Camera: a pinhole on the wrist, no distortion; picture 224 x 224 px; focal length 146.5 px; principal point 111.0 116.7 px. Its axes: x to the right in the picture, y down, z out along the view. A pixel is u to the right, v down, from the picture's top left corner.
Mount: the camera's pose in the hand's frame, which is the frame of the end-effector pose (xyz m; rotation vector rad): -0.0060 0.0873 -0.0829 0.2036 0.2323 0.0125
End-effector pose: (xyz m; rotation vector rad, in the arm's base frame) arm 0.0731 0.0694 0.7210 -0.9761 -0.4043 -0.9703
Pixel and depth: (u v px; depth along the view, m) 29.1 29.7 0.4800
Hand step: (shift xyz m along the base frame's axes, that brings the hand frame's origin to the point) -0.2892 0.3369 0.2437
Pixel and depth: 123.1 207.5 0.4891
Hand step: 0.3725 0.3487 0.1852
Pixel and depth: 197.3 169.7 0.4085
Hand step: 0.3401 0.1053 0.2875
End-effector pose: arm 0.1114 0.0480 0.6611 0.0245 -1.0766 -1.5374
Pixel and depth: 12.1 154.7 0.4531
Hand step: -0.1100 0.4343 0.2102
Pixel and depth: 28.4 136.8 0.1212
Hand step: 0.0439 0.0757 0.0538
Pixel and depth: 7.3 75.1 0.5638
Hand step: -0.3583 0.4930 0.0287
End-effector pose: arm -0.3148 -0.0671 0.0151 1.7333 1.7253 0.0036
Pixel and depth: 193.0 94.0 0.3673
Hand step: 0.0981 0.1475 -0.3010
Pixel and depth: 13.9 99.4 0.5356
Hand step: 0.1145 -0.4373 -0.3198
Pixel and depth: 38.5 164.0 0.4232
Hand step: 0.2805 -0.2626 -0.1944
